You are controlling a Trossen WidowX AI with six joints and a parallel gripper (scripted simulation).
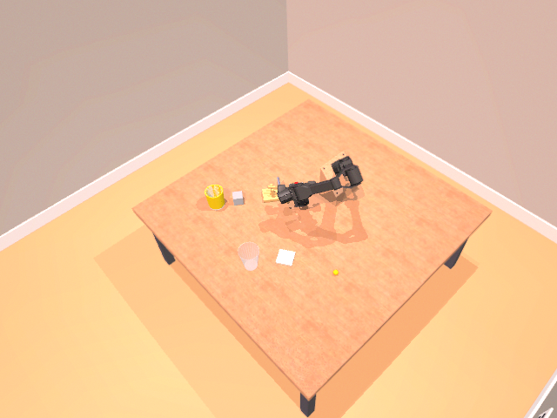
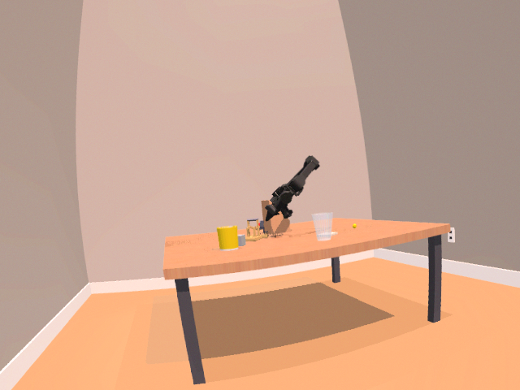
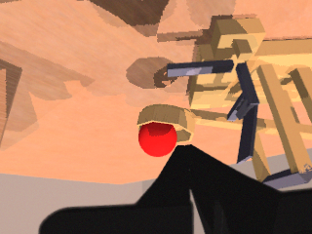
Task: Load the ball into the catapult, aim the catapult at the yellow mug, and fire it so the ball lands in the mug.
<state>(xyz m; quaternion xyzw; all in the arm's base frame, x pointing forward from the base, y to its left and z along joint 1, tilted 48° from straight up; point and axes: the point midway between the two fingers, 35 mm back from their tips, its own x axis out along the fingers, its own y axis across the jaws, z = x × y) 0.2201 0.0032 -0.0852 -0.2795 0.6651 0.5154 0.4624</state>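
Right now my gripper tip is 4 cm past the red ball, 3 cm to the left of it and 3 cm above it. From my gripper tip the other things lie so: grey cube (23 cm ahead, 19 cm to the right, 6 cm below); then flat white square (27 cm ahead, 24 cm to the left, 8 cm below); then wooden catapult (3 cm ahead, 5 cm to the right, 4 cm below).
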